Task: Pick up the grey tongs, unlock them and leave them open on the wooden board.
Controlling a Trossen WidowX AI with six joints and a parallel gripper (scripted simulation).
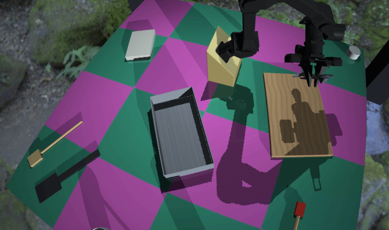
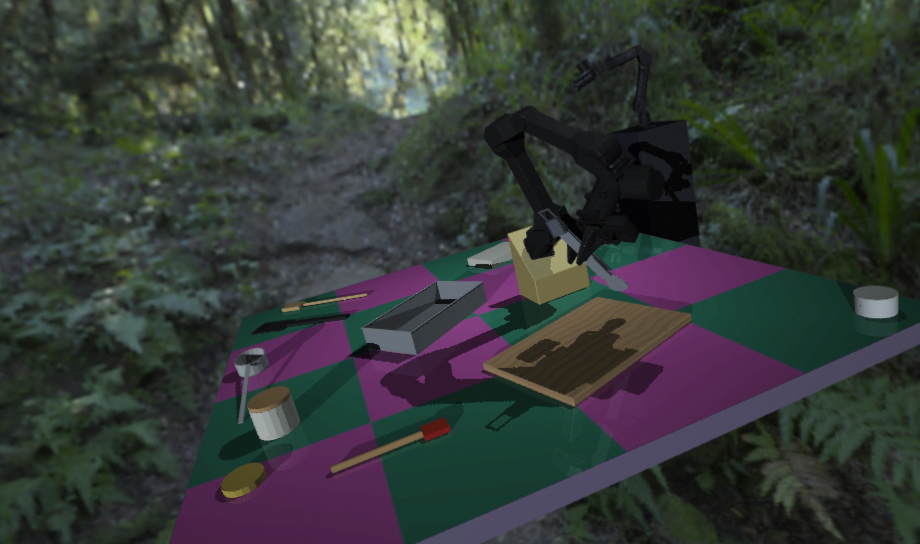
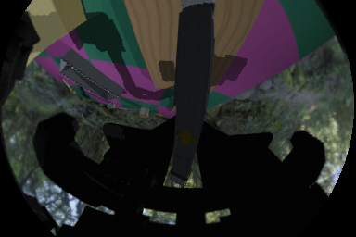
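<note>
Now: gripper tip 17 cm above the wooden board. The rest, counted from my gripper tip: white cylinder (45 cm behind, 23 cm to the left, 16 cm below); then roasting tin (37 cm to the right, 25 cm ahead, 15 cm below); then red-headed tool (40 cm ahead, 17 cm below, 11 cm to the left).
</note>
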